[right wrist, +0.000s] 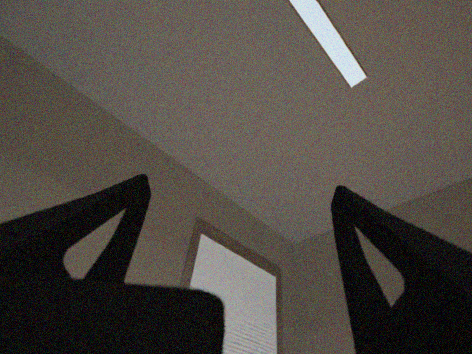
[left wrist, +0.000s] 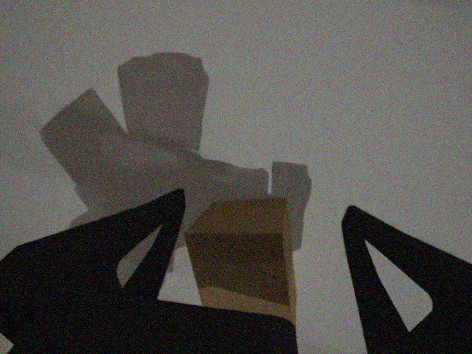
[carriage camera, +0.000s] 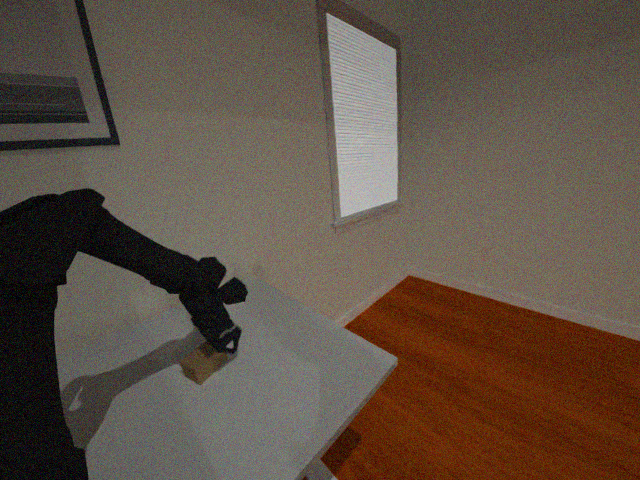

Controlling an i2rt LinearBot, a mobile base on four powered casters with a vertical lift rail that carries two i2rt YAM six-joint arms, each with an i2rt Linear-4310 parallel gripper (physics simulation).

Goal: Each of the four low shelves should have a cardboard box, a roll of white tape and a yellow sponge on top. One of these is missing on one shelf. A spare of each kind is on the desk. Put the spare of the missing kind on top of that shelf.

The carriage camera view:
my left gripper: 225, 341
cardboard box: 199, 365
white desk: 297, 380
framed picture: 60, 99
window with a blind: 360, 60
